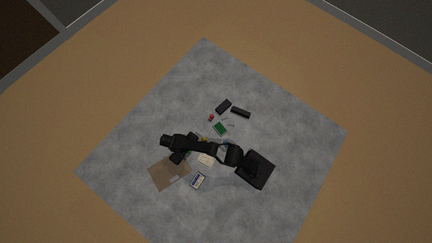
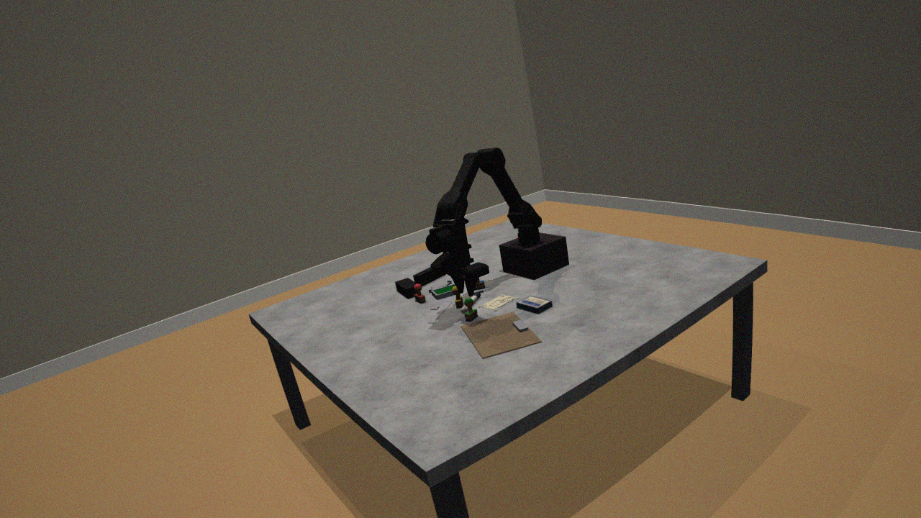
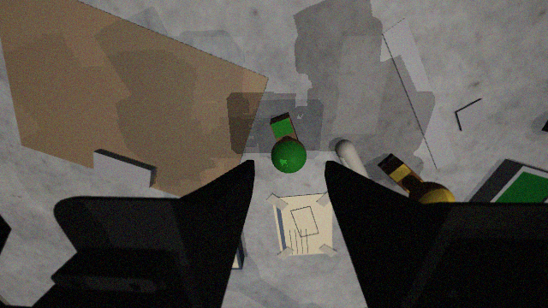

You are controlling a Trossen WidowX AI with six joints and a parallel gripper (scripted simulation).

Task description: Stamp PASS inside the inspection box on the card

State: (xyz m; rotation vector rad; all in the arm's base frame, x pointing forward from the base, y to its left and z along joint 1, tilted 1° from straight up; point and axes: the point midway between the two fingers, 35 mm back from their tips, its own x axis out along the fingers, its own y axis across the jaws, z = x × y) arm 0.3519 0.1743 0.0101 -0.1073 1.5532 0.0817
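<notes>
My gripper tip is now 6 cm above the green-knobbed stamp. Also, from my gripper tip: cream card (12 cm behind, 8 cm below, 4 cm to the right); white marker (11 cm to the right, 7 cm below, 7 cm behind); yellow-knobbed stamp (12 cm to the right, 6 cm below, 3 cm behind).
</notes>
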